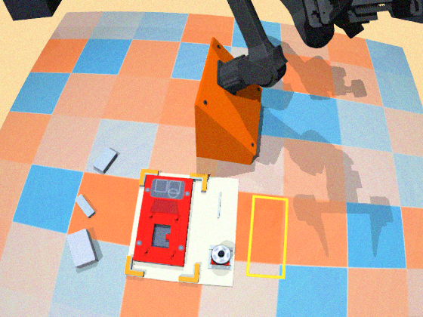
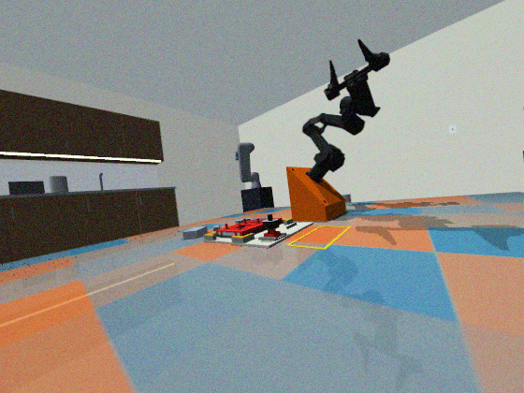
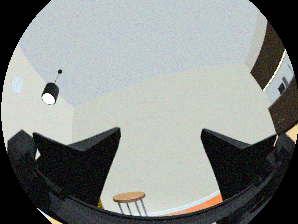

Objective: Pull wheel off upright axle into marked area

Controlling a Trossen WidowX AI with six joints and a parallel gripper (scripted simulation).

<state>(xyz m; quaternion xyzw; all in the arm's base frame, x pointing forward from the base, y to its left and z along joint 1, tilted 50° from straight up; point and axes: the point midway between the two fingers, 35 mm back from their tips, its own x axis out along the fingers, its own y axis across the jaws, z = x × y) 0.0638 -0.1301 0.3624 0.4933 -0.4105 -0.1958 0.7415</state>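
My gripper tip is 22 cm short of the wheel, 18 cm to the left of it and 46 cm above it. The rest, counted from my gripper tip: upright axle (23 cm ahead, 18 cm to the right, 47 cm below).
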